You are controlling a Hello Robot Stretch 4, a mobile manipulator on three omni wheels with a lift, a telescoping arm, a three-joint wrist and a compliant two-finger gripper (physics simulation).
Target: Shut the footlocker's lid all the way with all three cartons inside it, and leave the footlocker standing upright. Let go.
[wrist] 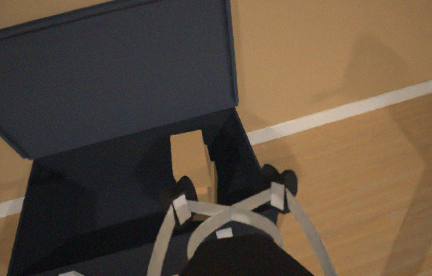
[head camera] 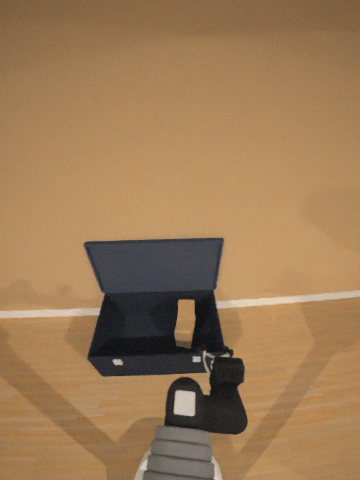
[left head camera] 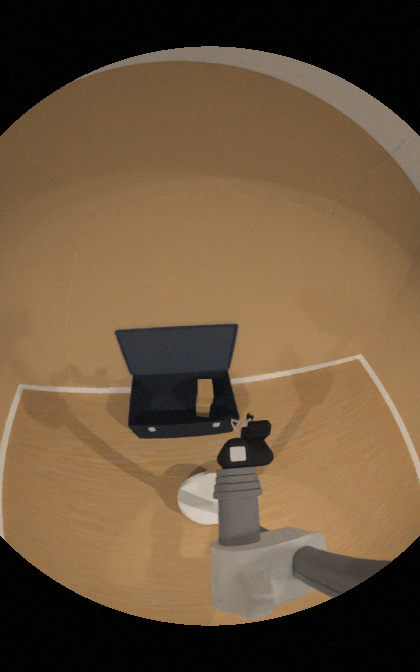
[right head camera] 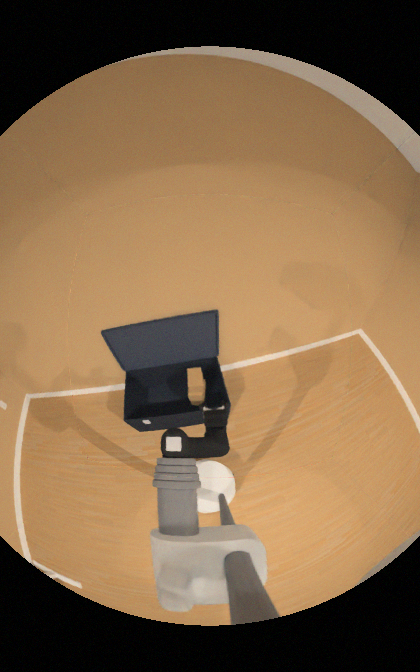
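The dark blue footlocker (head camera: 155, 366) (left head camera: 182, 431) (right head camera: 172, 421) (wrist: 125, 260) stands upright on the floor. Its lid (head camera: 160, 267) (left head camera: 180, 350) (right head camera: 165, 342) (wrist: 120, 75) is wide open, raised at the back. A tan carton (head camera: 186, 312) (left head camera: 204, 387) (right head camera: 195, 380) (wrist: 188, 152) is inside, right of the middle. More tan surfaces show beside and below it; I cannot tell how many cartons there are. My gripper (head camera: 216, 352) (left head camera: 242, 420) (wrist: 227, 185) is open and empty, above the footlocker's front right corner. In the right head view the wrist hides its fingers.
A tan wall (head camera: 170, 125) with a white baseboard (head camera: 285, 300) (left head camera: 300, 369) (right head camera: 285, 353) (wrist: 335, 114) is behind the footlocker. My white round base (left head camera: 197, 500) (right head camera: 215, 482) is on the wood floor in front of it. Two pale latches are on the footlocker's front.
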